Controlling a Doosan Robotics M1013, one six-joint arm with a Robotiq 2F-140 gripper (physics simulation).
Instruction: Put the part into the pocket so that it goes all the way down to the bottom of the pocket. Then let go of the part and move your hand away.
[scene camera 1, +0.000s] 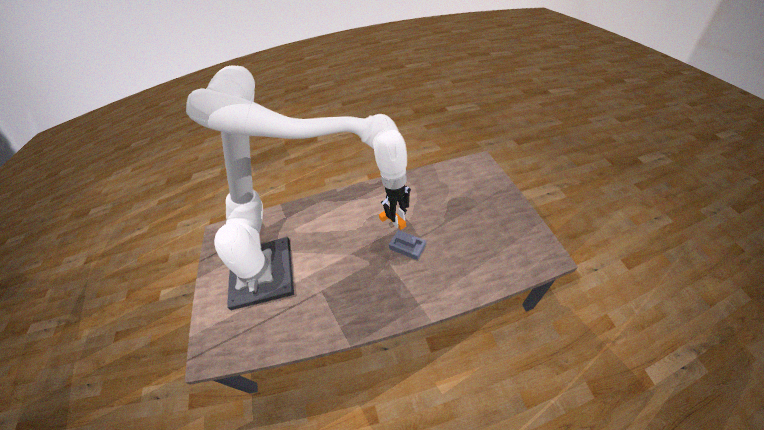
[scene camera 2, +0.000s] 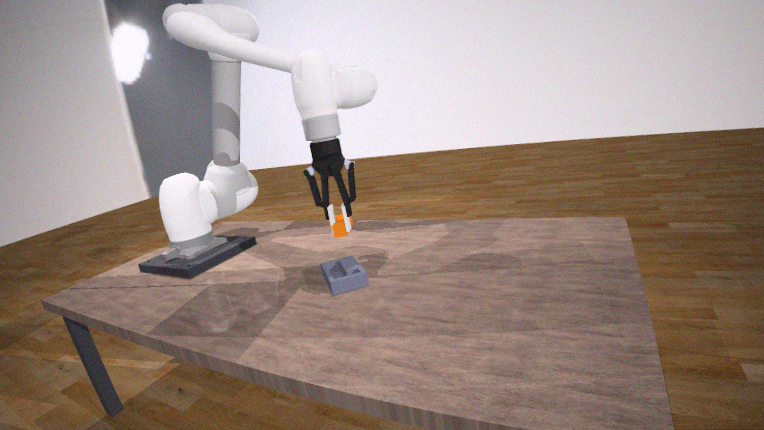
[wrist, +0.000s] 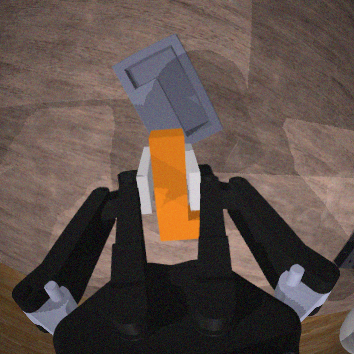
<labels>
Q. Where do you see the gripper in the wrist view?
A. At 168, 159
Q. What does the gripper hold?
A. An orange L-shaped part.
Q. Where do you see the gripper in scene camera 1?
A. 399, 223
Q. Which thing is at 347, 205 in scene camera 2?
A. The gripper.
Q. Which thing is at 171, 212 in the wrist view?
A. An orange L-shaped part.
</labels>
